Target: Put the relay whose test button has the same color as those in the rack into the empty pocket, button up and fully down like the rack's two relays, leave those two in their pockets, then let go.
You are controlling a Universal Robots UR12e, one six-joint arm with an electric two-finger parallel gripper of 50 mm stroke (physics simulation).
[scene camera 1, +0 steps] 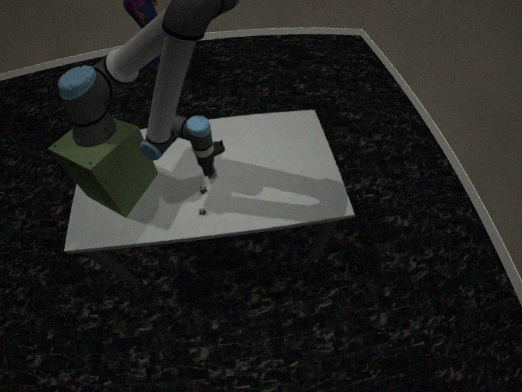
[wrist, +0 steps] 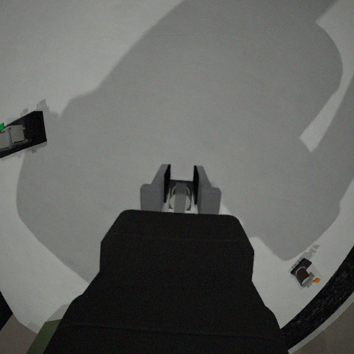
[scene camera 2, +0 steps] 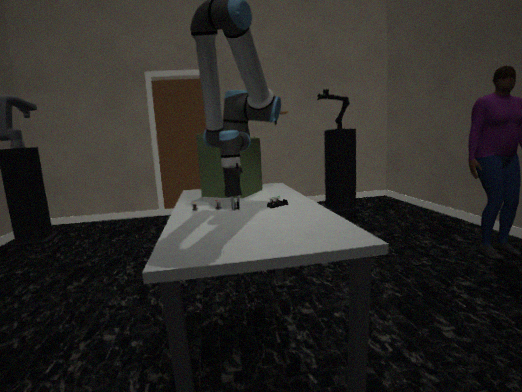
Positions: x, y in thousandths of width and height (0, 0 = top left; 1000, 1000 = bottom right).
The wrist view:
my gripper: 513, 499
green-button relay: 510, 558
